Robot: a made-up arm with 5 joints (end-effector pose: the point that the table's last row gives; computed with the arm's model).
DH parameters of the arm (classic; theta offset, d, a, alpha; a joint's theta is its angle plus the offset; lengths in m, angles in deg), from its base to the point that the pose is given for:
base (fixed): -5.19 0 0.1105 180
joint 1: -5.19 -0.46 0.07 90
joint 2: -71.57 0 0.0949 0
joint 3: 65.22 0 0.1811 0
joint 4: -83.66 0 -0.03 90
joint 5: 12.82 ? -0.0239 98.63
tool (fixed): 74.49 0.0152 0 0
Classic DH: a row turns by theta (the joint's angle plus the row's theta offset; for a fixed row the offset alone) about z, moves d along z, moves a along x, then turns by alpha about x.
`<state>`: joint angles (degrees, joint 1 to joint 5).
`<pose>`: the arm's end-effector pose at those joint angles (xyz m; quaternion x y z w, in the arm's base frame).
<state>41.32 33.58 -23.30 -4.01 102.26</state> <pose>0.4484 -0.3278 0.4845 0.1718 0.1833 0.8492 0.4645</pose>
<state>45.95 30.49 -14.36 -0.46 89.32</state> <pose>0.4098 -0.3489 0.4439 0.2296 0.0469 0.8389 0.4912</pose>
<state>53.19 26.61 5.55 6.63 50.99</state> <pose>0.3227 -0.3410 0.3394 0.2999 -0.3335 0.7030 0.5519</pose>
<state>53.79 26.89 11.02 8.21 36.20</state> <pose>0.3026 -0.3203 0.3073 0.2982 -0.4544 0.6204 0.5655</pose>
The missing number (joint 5, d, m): -0.1377
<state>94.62 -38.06 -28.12 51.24 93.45</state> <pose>0.0728 -0.2378 0.7497 0.0461 0.1416 0.5423 0.8269</pose>
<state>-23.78 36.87 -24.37 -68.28 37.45</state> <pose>0.5191 0.1397 0.5914 0.2577 0.3973 -0.8467 0.2428</pose>
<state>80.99 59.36 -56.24 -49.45 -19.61</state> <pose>0.1733 -0.4863 0.5532 -0.5392 -0.4419 0.6759 0.2390</pose>
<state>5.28 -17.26 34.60 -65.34 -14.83</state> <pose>0.4909 -0.0594 0.5880 0.1766 0.6516 -0.7048 0.2177</pose>
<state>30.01 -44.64 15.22 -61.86 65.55</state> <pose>0.2631 -0.1289 0.7914 -0.6600 0.0183 0.7189 0.2175</pose>
